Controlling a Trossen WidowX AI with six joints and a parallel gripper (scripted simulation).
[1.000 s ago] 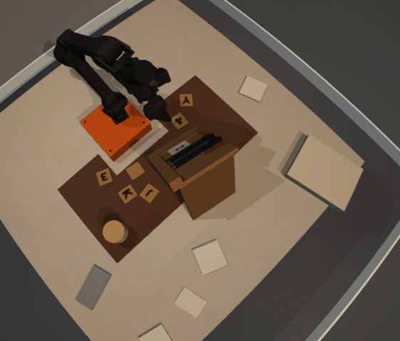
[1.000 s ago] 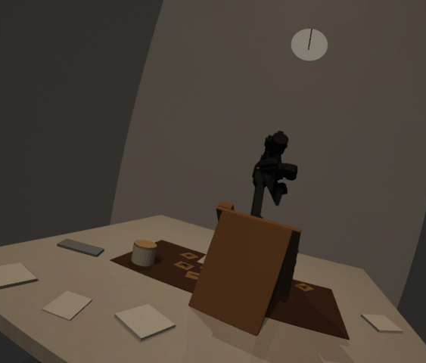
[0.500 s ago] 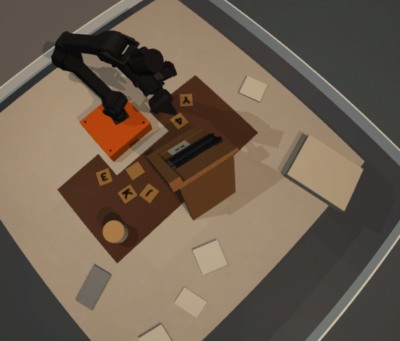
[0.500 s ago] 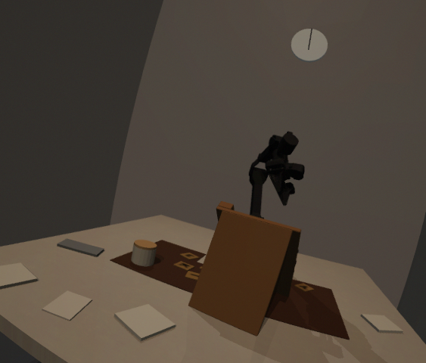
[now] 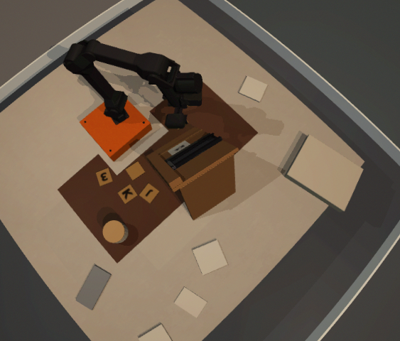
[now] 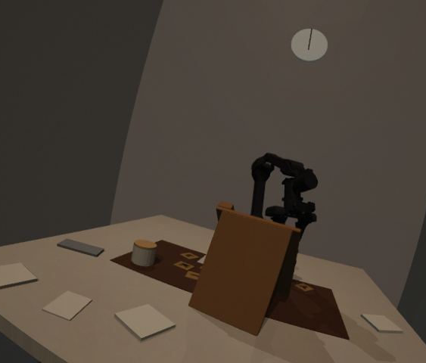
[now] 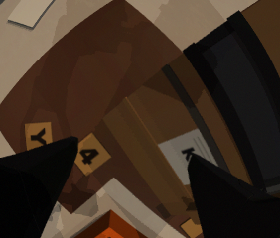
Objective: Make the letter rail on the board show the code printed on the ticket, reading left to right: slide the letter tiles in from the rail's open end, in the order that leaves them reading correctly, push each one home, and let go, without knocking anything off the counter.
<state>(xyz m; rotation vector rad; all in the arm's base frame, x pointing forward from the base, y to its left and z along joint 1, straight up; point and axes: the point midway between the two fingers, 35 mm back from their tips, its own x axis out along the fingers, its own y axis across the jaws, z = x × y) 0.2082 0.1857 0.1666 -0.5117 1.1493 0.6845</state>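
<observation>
The tile marked 4 is 19 cm below my gripper tip, 8 cm behind it and 1 cm to the left of it. Also, from my gripper tip: dark brown mat: 20 cm below, 17 cm to the right, 1 cm behind; pale ticket: 11 cm below, 8 cm to the right, 5 cm ahead; tile marked y: 19 cm below, 14 cm behind, 9 cm to the left.
</observation>
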